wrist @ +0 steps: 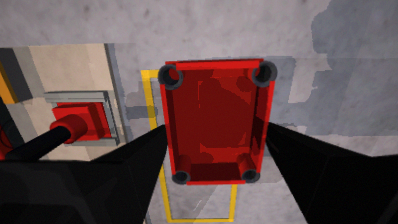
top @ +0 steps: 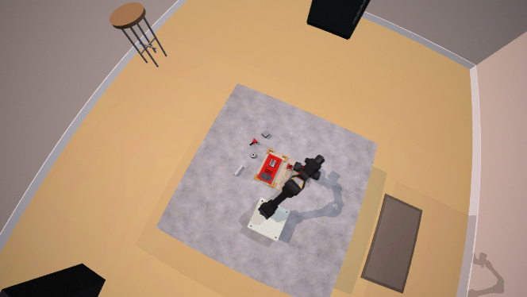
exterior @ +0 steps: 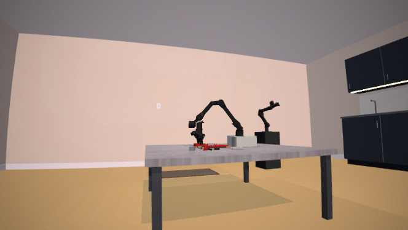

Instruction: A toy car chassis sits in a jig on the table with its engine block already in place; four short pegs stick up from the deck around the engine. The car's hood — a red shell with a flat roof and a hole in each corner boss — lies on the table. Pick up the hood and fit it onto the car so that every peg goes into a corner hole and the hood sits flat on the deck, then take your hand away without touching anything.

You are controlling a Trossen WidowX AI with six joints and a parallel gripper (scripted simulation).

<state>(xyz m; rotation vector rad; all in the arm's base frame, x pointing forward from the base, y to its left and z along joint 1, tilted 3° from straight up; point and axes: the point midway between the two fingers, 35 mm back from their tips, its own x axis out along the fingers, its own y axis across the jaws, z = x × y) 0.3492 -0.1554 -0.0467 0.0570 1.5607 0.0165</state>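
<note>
Right now the red hood is 1 cm below my gripper tip. From my gripper tip the other things lie so: beige jig plate 21 cm to the left, 5 cm behind, 1 cm below.
</note>
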